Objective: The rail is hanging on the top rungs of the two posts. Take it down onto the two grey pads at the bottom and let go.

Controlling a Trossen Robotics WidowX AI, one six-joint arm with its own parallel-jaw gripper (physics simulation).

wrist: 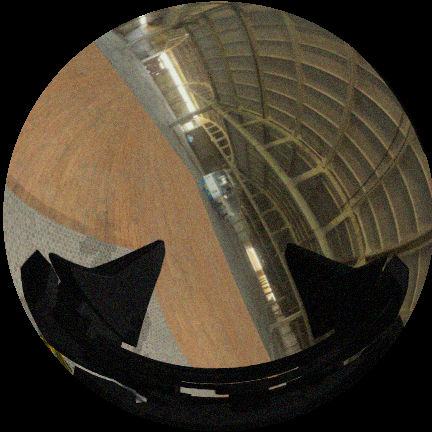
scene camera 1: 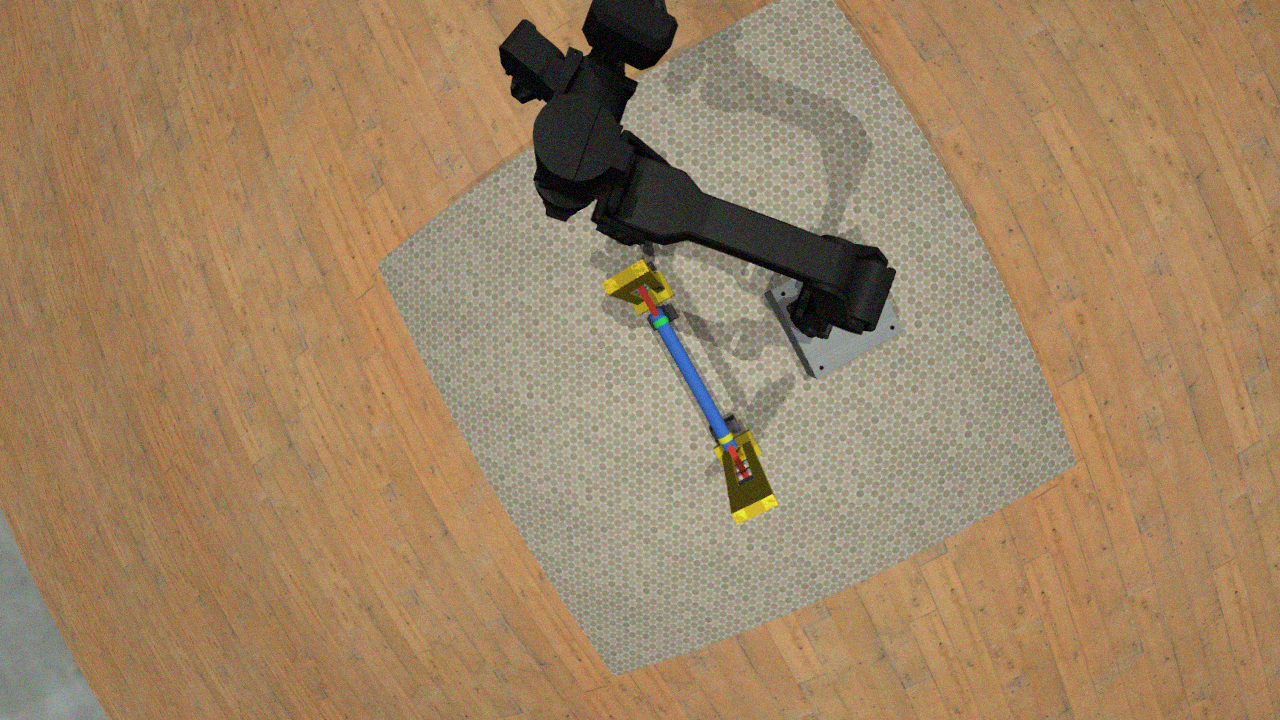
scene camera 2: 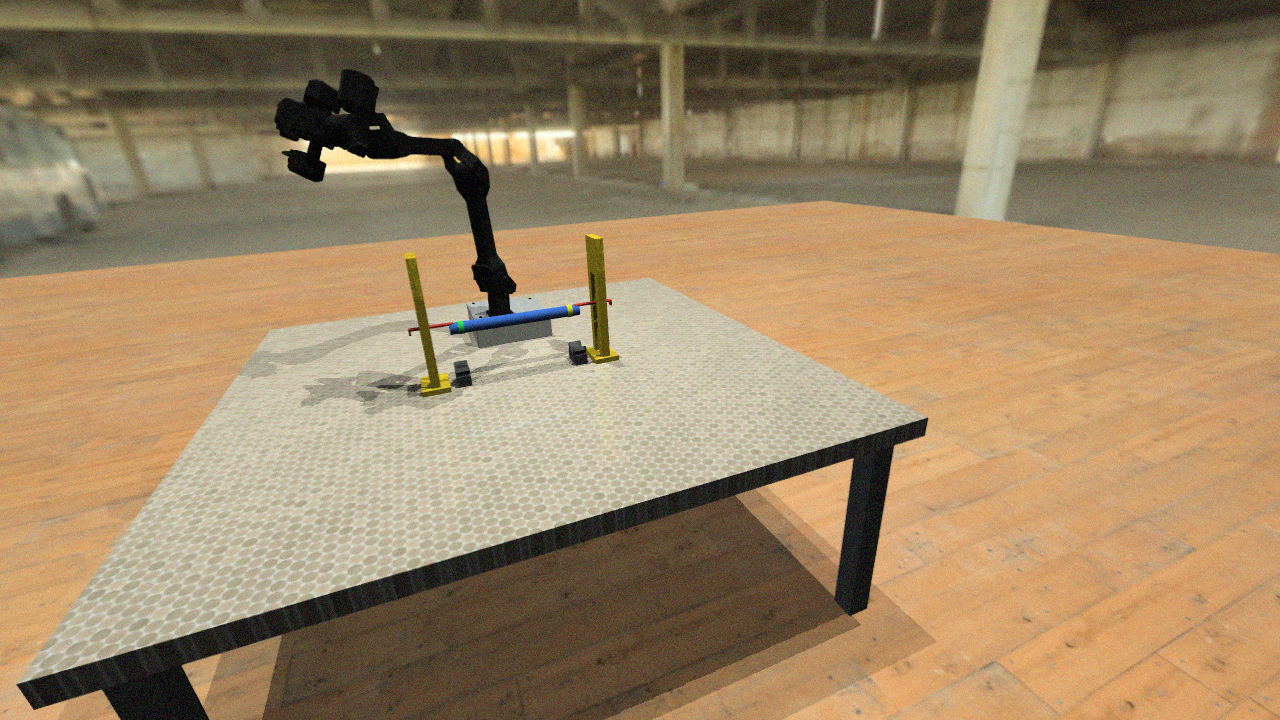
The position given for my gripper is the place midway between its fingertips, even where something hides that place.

Observation:
My gripper point(scene camera 2: 289, 132) is open and holds nothing. Further things: a yellow post point(scene camera 1: 624, 285) and a yellow post point(scene camera 1: 753, 495).
My gripper is seen too in the wrist view point(wrist: 227, 249).

